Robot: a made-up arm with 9 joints. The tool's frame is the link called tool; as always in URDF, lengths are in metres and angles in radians. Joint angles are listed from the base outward.
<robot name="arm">
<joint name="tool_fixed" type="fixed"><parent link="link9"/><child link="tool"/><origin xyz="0.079 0.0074 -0.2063" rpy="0 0 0"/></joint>
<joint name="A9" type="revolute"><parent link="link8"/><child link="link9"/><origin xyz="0.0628 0.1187 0.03" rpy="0 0 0"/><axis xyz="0 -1 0"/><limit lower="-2.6" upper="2.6"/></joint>
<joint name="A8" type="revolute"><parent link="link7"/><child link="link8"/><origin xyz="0.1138 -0.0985 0.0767" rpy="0 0 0"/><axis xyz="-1 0 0"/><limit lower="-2.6" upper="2.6"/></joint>
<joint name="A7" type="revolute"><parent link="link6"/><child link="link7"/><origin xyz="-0.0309 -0.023 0.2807" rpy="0 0 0"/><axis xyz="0 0 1"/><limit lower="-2.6" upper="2.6"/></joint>
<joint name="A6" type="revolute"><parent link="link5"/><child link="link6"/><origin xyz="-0.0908 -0.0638 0.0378" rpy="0 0 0"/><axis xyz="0 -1 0"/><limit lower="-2.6" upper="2.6"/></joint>
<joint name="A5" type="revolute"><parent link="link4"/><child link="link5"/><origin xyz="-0.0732 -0.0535 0.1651" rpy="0 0 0"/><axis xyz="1 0 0"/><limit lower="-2.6" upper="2.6"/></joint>
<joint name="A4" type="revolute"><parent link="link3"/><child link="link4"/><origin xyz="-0.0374 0.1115 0.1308" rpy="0 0 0"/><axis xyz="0 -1 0"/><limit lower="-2.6" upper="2.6"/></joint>
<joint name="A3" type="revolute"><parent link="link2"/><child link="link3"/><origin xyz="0.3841 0.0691 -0.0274" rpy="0 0 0"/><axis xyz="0 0 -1"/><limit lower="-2.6" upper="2.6"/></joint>
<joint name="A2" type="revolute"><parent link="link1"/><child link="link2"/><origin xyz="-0.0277 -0.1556 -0.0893" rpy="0 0 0"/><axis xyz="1 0 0"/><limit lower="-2.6" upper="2.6"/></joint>
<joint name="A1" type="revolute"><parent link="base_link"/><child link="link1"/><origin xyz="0 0 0.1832" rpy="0 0 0"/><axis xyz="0 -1 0"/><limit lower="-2.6" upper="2.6"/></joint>
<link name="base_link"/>
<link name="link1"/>
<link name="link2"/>
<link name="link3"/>
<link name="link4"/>
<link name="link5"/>
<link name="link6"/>
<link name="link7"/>
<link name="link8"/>
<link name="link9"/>
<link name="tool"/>
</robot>
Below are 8 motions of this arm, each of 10 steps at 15 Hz.
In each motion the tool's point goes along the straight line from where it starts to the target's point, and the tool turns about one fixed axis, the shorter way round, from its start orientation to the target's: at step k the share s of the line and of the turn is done. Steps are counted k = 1, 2, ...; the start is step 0. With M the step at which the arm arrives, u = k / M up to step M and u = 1 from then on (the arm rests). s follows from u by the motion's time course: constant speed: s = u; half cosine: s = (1 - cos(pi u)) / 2; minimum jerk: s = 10 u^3 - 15 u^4 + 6 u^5.
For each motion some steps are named. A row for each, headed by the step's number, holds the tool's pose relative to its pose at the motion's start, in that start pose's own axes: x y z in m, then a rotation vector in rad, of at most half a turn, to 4 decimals.
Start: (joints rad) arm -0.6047 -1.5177 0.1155 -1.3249 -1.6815 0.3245 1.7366 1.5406 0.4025
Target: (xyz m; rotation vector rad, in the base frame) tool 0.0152 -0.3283 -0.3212 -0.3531 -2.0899 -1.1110
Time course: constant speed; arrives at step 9
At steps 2, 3, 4, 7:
2: -0.0429 0.0447 -0.0615 0.2107 0.0893 -0.0080
3: -0.0643 0.0670 -0.0923 0.3160 0.1340 -0.0119
4: -0.0858 0.0893 -0.1231 0.4213 0.1787 -0.0159
7: -0.1501 0.1563 -0.2153 0.7373 0.3127 -0.0279

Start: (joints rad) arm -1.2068 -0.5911 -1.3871 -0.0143 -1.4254 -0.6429 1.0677 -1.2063 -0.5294
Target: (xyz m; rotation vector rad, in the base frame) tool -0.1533 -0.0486 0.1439 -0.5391 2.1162 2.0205
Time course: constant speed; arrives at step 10
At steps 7, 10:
7: 0.1597 -0.0575 0.0385 -0.3283 -0.3918 0.0823
10: 0.2282 -0.0821 0.0551 -0.4690 -0.5597 0.1175

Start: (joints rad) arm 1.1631 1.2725 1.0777 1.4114 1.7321 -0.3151 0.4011 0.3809 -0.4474
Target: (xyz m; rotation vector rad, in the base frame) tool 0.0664 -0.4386 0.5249 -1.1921 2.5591 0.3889
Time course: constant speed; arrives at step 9
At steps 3, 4, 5, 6, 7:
3: 0.0523 -0.0499 0.0180 -0.0579 -0.3769 0.0189
4: 0.0697 -0.0666 0.0240 -0.0771 -0.5026 0.0252
5: 0.0872 -0.0832 0.0301 -0.0964 -0.6282 0.0315
6: 0.1046 -0.0999 0.0361 -0.1157 -0.7539 0.0378
7: 0.1220 -0.1165 0.0421 -0.1350 -0.8795 0.0441

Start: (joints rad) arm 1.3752 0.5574 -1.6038 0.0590 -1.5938 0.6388 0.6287 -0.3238 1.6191
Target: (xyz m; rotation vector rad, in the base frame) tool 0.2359 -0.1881 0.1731 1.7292 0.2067 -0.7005
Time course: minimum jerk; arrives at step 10
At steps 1, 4, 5, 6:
1: -0.0034 0.0012 -0.0002 0.0053 0.0043 0.0081
4: -0.1278 0.0454 -0.0069 0.1956 0.1602 0.3003
5: -0.2014 0.0715 -0.0109 0.3081 0.2524 0.4731
6: -0.2749 0.0976 -0.0149 0.4206 0.3446 0.6458

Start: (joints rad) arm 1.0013 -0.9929 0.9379 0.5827 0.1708 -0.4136 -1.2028 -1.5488 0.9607
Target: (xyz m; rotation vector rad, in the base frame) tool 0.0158 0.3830 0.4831 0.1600 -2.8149 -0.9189
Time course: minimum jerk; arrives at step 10
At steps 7, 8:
7: -0.3862 -0.0856 0.0321 -0.2475 0.7519 0.5621
8: -0.4347 -0.0964 0.0361 -0.2786 0.8464 0.6327

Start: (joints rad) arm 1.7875 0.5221 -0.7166 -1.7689 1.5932 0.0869 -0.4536 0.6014 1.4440
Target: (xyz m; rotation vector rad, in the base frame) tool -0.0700 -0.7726 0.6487 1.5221 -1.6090 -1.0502
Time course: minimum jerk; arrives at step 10
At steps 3, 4, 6, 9, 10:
3: -0.0123 -0.0658 0.0301 0.0949 -0.1075 -0.2212
4: -0.0240 -0.1281 0.0586 0.1847 -0.2092 -0.4306
6: -0.0516 -0.2754 0.1260 0.3971 -0.4499 -0.9259
9: -0.0749 -0.4000 0.1830 0.5768 -0.6535 -1.3450
10: -0.0756 -0.4035 0.1846 0.5817 -0.6591 -1.3566

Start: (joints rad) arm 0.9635 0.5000 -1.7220 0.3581 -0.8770 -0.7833 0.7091 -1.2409 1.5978
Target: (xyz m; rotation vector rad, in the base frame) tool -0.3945 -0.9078 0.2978 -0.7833 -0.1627 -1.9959
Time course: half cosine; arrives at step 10
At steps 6, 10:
6: -0.2382 0.1103 0.5067 1.3279 -0.2391 0.7666
10: -0.3639 0.1685 0.7742 2.0289 -0.3654 1.1712

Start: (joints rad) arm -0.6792 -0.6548 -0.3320 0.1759 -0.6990 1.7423 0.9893 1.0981 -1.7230
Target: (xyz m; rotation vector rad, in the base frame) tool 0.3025 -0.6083 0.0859 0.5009 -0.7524 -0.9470
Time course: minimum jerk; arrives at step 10
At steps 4, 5, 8, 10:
4: -0.1125 0.0878 -0.1445 0.3335 0.3091 -0.5023
5: -0.1772 0.1382 -0.2276 0.5253 0.4868 -0.7911
8: -0.3338 0.2605 -0.4289 0.9898 0.9172 -1.4906
10: -0.3543 0.2765 -0.4553 1.0506 0.9736 -1.5822

